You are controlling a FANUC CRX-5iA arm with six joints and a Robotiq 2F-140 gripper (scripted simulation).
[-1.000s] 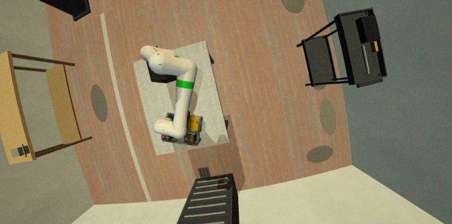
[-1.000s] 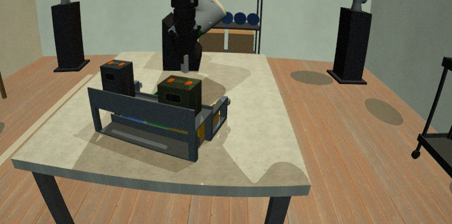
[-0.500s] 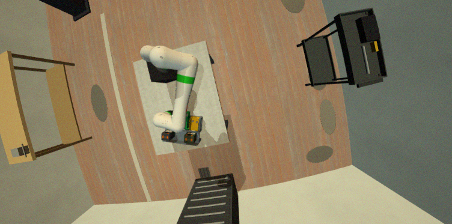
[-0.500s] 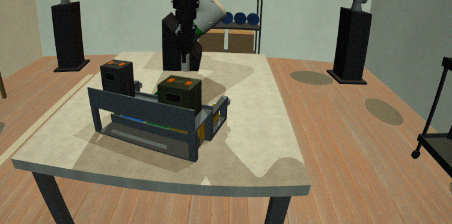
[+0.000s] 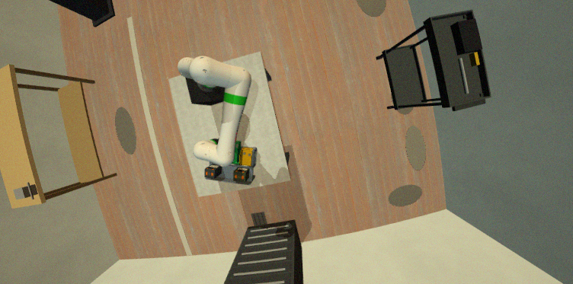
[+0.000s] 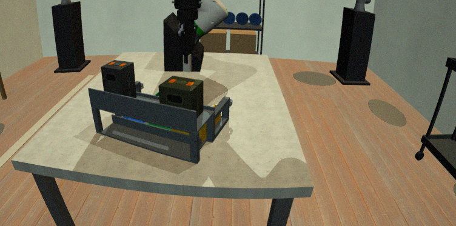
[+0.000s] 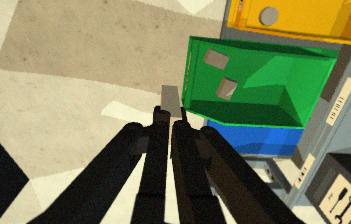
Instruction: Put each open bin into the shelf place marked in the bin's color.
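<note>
Now: hand 10 cm short of the green bin, 5 cm to the left of it and 11 cm above it. From my hand the other things lie so: yellow bin (20 cm ahead, 4 cm to the left, 11 cm below).
</note>
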